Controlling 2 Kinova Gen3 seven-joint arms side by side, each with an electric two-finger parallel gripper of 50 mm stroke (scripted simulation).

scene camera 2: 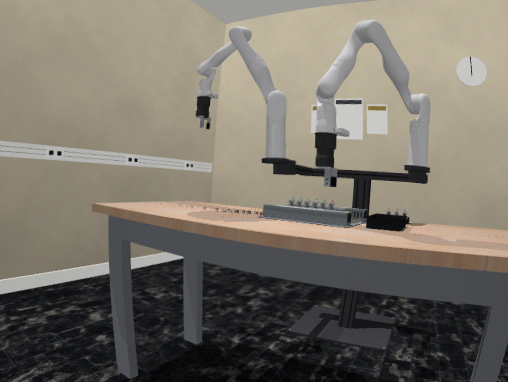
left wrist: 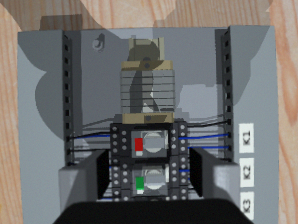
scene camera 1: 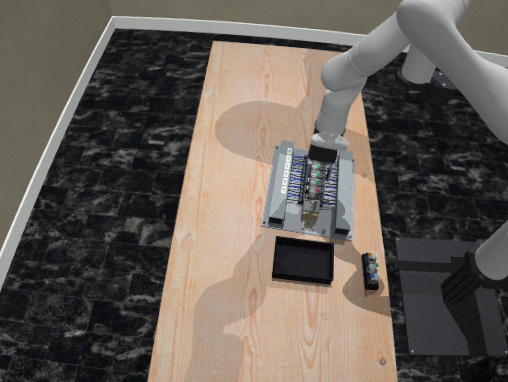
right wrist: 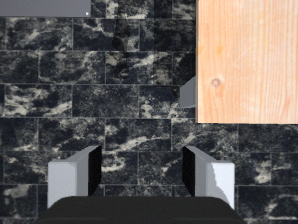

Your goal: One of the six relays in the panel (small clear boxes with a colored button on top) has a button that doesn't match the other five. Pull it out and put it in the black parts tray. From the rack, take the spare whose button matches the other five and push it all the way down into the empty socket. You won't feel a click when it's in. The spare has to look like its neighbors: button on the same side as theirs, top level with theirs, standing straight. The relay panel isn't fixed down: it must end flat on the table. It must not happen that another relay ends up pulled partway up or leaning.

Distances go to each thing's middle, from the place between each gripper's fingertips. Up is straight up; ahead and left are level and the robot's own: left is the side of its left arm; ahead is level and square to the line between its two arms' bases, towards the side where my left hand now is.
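The relay panel (scene camera 1: 290, 203) is 110 mm below my left hand (scene camera 2: 330, 186), and it is 10 mm behind that hand and 40 mm to the right of it. There is a black parts tray (scene camera 1: 311, 261) as well, 120 mm below my left hand, 50 mm ahead of it and 210 mm to the left of it.
From my right hand, the relay panel is 390 mm below, 400 mm ahead and 730 mm to the left. The black parts tray, counted from my right hand too, is 390 mm below, 460 mm ahead and 980 mm to the left.
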